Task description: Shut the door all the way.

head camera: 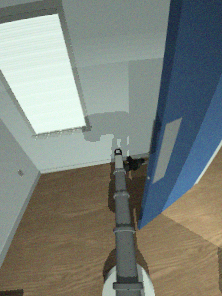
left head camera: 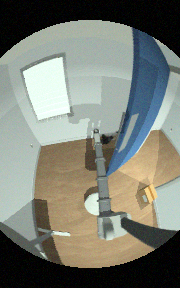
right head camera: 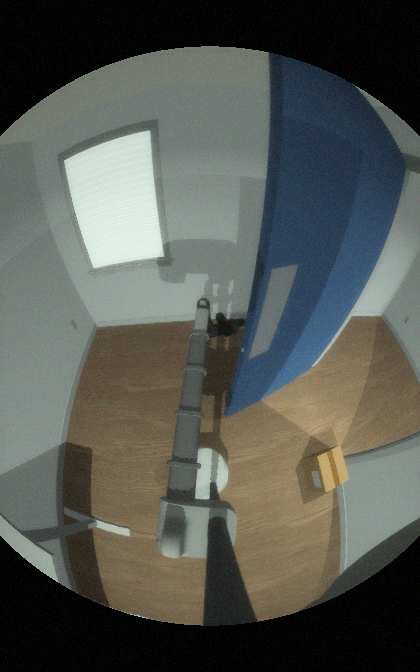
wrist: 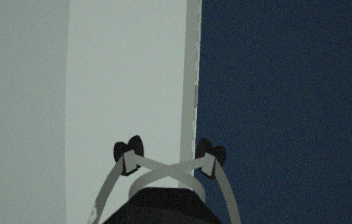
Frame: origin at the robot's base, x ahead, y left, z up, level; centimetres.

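Where they show: gripper, fingertip midpoint: (wrist: 170, 149); robot's base, link origin: (left head camera: 96, 202) (right head camera: 200, 471).
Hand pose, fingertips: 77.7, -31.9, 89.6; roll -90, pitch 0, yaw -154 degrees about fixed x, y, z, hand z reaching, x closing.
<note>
Each offset is from my fingertips to the top centre of the thing, as dx, dy, dz. "spot": to the spot under its first point.
The blue door (head camera: 192, 100) (left head camera: 147, 85) (right head camera: 315, 200) (wrist: 280, 100) stands open on the right of the head views, its free edge toward the arm. A light grey plate @[-26.2, +7.6, +42.0] (head camera: 167, 150) (left head camera: 128, 133) (right head camera: 274, 310) is on its near face. In the left head view part of a grey handle @[spot: -28.0, +15.3, +27.5] (left head camera: 121, 131) shows past the door's free edge. My gripper (wrist: 170, 149) is open and empty, low beside the far side of the door. In the head views its fingertips are dark and partly hidden by the door edge. In the wrist view the right finger overlaps the blue door face; contact cannot be told.
A window @[spot: +77.5, +107.5, +62.2] (head camera: 45, 75) (left head camera: 45, 87) (right head camera: 115, 200) is in the wall at the left. A cardboard box @[-82.6, -66.4, -64.5] (left head camera: 149, 193) (right head camera: 332, 469) stands on the floor at the lower right, beside a low grey wall. A white bar (left head camera: 61, 233) (right head camera: 112, 528) lies at the lower left.
</note>
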